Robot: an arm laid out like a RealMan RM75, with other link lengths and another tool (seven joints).
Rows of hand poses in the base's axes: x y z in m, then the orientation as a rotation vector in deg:
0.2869 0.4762 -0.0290 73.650 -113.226 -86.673
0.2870 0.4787 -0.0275 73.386 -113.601 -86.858
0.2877 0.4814 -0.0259 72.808 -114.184 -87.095
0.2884 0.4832 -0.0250 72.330 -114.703 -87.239
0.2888 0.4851 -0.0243 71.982 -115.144 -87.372
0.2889 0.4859 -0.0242 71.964 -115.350 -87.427
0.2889 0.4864 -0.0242 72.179 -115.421 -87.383
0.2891 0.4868 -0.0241 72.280 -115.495 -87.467
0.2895 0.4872 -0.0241 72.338 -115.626 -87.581
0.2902 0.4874 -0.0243 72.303 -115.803 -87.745
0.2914 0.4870 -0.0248 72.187 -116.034 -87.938
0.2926 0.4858 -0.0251 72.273 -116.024 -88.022
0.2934 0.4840 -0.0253 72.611 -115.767 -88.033
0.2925 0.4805 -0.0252 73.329 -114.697 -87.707
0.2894 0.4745 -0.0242 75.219 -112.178 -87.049
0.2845 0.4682 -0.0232 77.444 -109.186 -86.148
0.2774 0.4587 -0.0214 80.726 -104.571 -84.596
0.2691 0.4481 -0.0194 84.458 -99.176 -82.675
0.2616 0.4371 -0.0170 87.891 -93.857 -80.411
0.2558 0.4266 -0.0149 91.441 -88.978 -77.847
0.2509 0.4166 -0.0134 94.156 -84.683 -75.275
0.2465 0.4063 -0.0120 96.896 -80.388 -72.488
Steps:
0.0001 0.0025 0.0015 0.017 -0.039 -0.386
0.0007 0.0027 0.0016 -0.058 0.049 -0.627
0.0007 0.0018 0.0009 -0.086 0.019 -0.524
0.0004 0.0019 0.0007 -0.048 -0.024 -0.433
0.0001 0.0008 0.0001 0.015 -0.106 -0.159
0.0000 0.0005 0.0000 0.024 -0.180 0.030
0.0002 0.0004 0.0001 0.082 -0.111 -0.051
0.0004 0.0004 0.0000 0.086 -0.116 -0.111
0.0007 0.0002 -0.0002 0.090 -0.082 -0.185
0.0012 -0.0004 -0.0005 0.083 -0.061 -0.254
0.0012 -0.0012 -0.0003 0.085 -0.054 -0.001
0.0008 -0.0018 -0.0002 0.126 -0.079 0.257
-0.0009 -0.0035 0.0001 0.071 0.135 1.015
-0.0031 -0.0060 0.0010 0.326 0.153 2.400
-0.0049 -0.0063 0.0010 0.339 0.140 2.884
-0.0071 -0.0095 0.0018 0.452 0.199 4.458
-0.0083 -0.0106 0.0020 0.561 0.127 5.206
-0.0075 -0.0110 0.0024 0.352 0.082 5.206
-0.0058 -0.0105 0.0021 0.318 -0.419 5.023
-0.0049 -0.0100 0.0015 -0.011 -0.283 4.459
-0.0044 -0.0103 0.0014 -0.020 -0.464 4.535

